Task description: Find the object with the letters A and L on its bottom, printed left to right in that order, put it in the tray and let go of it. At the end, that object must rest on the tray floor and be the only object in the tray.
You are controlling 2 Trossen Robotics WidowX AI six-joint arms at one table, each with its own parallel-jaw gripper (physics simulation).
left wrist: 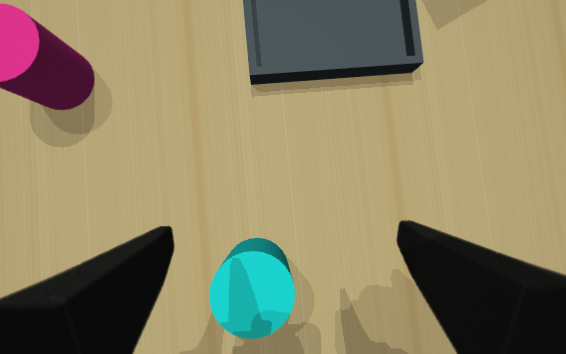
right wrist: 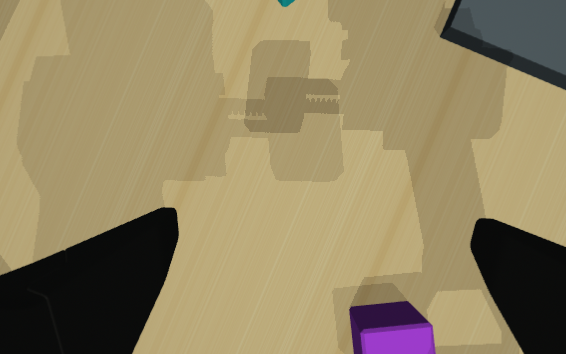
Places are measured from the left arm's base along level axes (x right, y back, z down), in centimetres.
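Where they show: left gripper, fingertip midpoint: (left wrist: 287, 234); right gripper, fingertip midpoint: (right wrist: 324, 227).
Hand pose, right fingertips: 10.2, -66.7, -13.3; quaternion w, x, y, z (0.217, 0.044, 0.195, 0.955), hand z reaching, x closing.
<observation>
Things, the pixels of their top centre, and the offset from my right fingertips, as dx, dy, dz. "spot": a spot on its surface instead. Level surfaces: height alone.
- cyan cylinder, top centre: (left wrist: 252, 294) -15.5, +42.2, +10.5
- magenta cylinder, surface spot: (left wrist: 62, 72) spot: -28.0, +28.1, +12.8
- dark grey tray, surface spot: (left wrist: 335, 74) spot: -9.2, +27.2, +15.2
- purple block, surface spot: (right wrist: 397, 342) spot: -8.9, -4.9, +11.5
- cyan tip, surface spot: (right wrist: 286, 2) spot: +7.7, +12.2, +15.2
- wooden table, surface height: dz +16.0
A cyan cylinder (left wrist: 252, 295) stands upright in the left wrist view, low and a little left of centre. My left gripper (left wrist: 287, 234) is open above the table, with the cylinder below and between the lines of its fingers. A magenta cylinder (left wrist: 62, 72) stands at the upper left of that view. The dark grey tray (left wrist: 335, 74) (right wrist: 505, 57) has bare floor where it shows. My right gripper (right wrist: 324, 227) is open and empty. A purple block (right wrist: 397, 342) shows partly at the bottom of the right wrist view. A cyan tip (right wrist: 286, 2) shows at its top edge. No bottom letters are visible.
The wooden table (left wrist: 300, 165) (right wrist: 280, 240) lies under everything. Shadows of the arms fall across much of it in the right wrist view. The tray is cut off by the top edge of the left wrist view and by the upper right corner of the right wrist view.
</observation>
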